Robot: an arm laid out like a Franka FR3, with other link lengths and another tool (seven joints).
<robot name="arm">
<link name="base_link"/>
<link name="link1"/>
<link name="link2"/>
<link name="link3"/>
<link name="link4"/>
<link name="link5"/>
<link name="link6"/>
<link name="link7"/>
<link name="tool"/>
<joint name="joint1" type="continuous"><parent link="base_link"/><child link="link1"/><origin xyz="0 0 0.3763" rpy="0 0 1.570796"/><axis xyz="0 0 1"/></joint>
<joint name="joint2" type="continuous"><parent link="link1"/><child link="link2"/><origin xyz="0 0 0" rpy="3.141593 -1.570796 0"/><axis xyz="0 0 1"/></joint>
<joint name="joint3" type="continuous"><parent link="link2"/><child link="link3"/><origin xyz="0.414 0 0" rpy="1.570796 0 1.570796"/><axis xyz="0 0 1"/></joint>
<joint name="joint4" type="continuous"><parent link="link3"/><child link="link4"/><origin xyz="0.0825 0 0" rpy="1.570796 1.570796 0"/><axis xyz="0 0 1"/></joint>
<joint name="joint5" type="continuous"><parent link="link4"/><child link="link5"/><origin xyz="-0.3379 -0.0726 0" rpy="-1.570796 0 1.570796"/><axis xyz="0 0 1"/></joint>
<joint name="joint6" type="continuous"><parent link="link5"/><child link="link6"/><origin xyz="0 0 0" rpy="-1.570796 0 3.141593"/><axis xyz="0 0 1"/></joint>
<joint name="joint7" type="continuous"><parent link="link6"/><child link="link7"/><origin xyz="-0.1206 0 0" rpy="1.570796 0 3.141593"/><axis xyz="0 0 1"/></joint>
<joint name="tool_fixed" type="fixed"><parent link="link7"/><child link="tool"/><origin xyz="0.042 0.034 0.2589" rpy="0 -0.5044 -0.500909"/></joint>
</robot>
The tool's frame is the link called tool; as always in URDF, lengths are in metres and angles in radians. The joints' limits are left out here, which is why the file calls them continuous.
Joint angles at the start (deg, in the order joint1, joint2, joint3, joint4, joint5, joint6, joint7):
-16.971, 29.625, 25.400, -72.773, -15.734, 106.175, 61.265
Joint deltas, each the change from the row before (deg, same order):
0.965, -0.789, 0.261, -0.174, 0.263, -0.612, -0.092
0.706, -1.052, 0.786, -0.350, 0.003, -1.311, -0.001
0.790, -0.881, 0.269, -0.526, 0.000, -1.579, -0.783
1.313, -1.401, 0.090, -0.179, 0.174, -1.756, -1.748
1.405, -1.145, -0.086, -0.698, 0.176, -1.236, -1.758
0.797, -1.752, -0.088, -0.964, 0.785, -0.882, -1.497
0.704, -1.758, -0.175, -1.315, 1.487, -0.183, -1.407
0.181, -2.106, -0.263, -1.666, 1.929, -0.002, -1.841
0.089, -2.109, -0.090, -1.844, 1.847, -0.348, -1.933
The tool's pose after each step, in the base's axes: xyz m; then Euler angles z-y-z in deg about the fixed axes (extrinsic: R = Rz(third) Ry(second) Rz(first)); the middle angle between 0 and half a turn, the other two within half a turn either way. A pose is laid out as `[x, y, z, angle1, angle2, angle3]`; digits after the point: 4 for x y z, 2 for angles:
[0.7559, -0.0446, 0.4780, -1.94, 158.23, 155.25]
[0.7478, -0.0271, 0.4865, -0.91, 157.83, 157.61]
[0.7386, -0.0145, 0.4901, 1.58, 156.90, 161.72]
[0.7292, 0.0030, 0.5021, 3.70, 156.48, 166.70]
[0.7201, 0.0204, 0.5075, 5.78, 155.73, 171.70]
[0.7089, 0.0330, 0.5179, 6.30, 155.41, 174.40]
[0.6981, 0.0471, 0.5258, 4.97, 155.18, 175.19]
[0.6859, 0.0561, 0.5343, 2.99, 154.98, 175.22]
[0.6714, 0.0649, 0.5405, 1.48, 154.36, 175.85]

